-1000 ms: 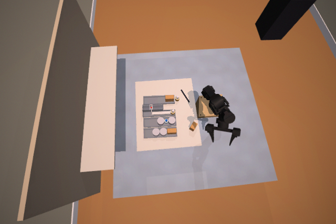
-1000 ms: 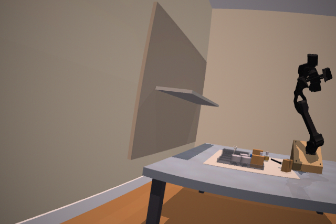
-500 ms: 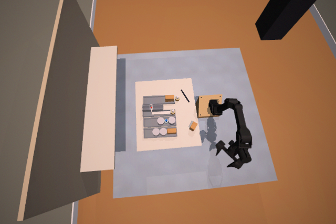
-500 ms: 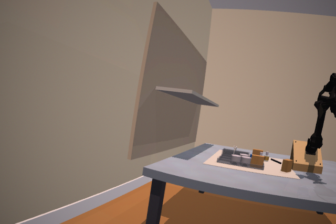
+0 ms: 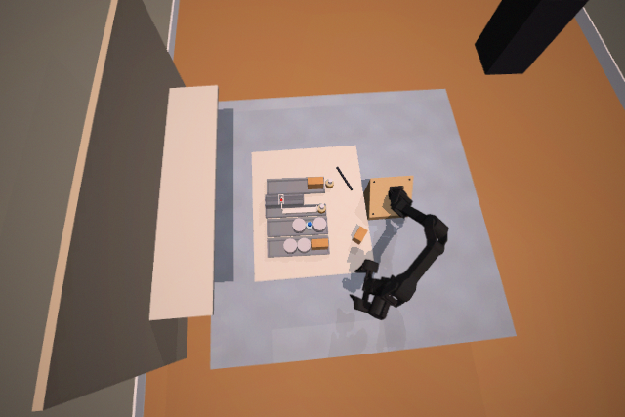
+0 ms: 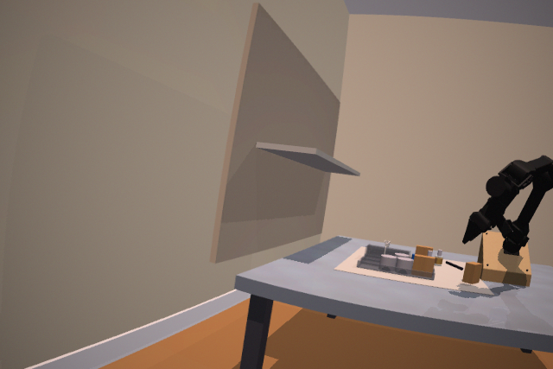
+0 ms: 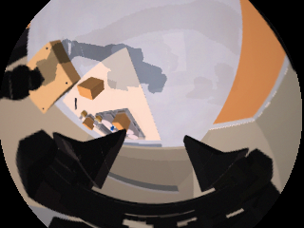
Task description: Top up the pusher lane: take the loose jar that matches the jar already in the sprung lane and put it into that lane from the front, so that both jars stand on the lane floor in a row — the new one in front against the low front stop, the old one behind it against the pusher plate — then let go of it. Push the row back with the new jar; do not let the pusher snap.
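The black rod is 40 mm behind my gripper tip, 510 mm to the right of it and 160 mm below it. From my gripper tip the other things lie so: sprung lane (230 mm ahead, 380 mm to the right, 140 mm below); then pusher plate (190 mm ahead, 390 mm to the right, 110 mm below).
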